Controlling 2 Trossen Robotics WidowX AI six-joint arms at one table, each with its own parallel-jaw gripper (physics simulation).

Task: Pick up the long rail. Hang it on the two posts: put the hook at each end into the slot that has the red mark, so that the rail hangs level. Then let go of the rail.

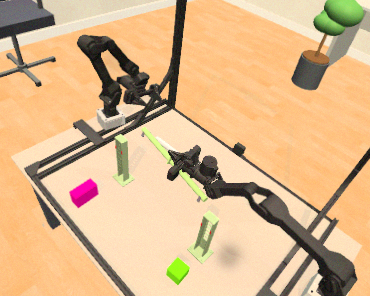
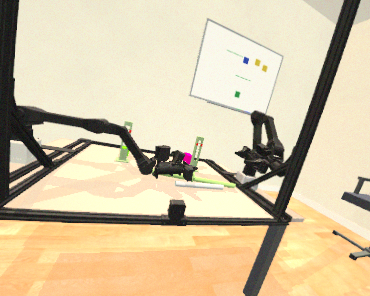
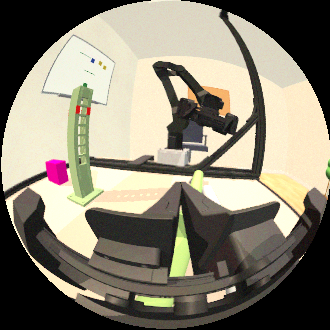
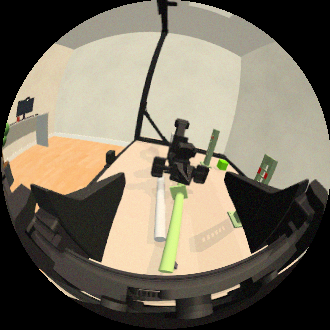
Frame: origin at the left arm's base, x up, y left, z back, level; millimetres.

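Seen in the pictures: left gripper, fingertip midpoint: (image 1: 168,150) (image 2: 197,168) (image 3: 179,185) (image 4: 188,183); right gripper, fingertip midpoint: (image 1: 154,103) (image 2: 239,157) (image 3: 215,110) (image 4: 176,177); left arm's base, link origin: (image 1: 329,291) (image 2: 19,139); right arm's base, link origin: (image 1: 110,112) (image 2: 248,174) (image 3: 174,148).
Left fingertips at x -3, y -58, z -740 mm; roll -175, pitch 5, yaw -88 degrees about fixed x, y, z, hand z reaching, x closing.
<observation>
Pixels of each thing's top centre, then the offset from my left fingertips to it.
- long light green rail, top centre: (image 3: 188,212) (image 4: 182,183) (image 1: 172,154) (image 2: 194,171) dz +18, dx -15, dy -9 mm
- white rod, top centre: (image 3: 226,224) (image 4: 160,196) (image 1: 176,151) (image 2: 200,183) dz -5, dx -51, dy -62 mm
- magenta block, top centre: (image 3: 54,161) (image 1: 83,188) (image 2: 188,154) dz -82, dx -17, dy +352 mm
- lime block, top centre: (image 1: 178,268) (image 4: 223,160) dz +357, dx -27, dy +315 mm
The long light green rail (image 1: 156,144) (image 2: 215,182) (image 3: 197,179) (image 4: 173,230) lies low over the table, with a small hook under each end and a square plate (image 4: 178,192) near its middle. My left gripper (image 1: 170,152) (image 2: 190,173) (image 3: 179,185) (image 4: 188,183) is shut and empty, its tips above the rail's middle part and hiding some of it. My right gripper (image 1: 156,93) (image 2: 241,159) is open and empty, raised beyond the rail's far end. Two green posts stand upright with red-marked slots: one (image 1: 122,160) (image 2: 198,150) (image 3: 79,140) (image 4: 266,167), the other (image 1: 206,235) (image 2: 127,142) (image 4: 212,147).
A white rod (image 1: 164,144) (image 2: 200,185) (image 4: 160,210) lies beside the rail. A magenta block (image 1: 84,193) (image 2: 187,158) (image 3: 57,171) and a lime block (image 1: 178,271) (image 4: 222,164) lie on the posts' other side. A black frame with uprights edges the table.
</observation>
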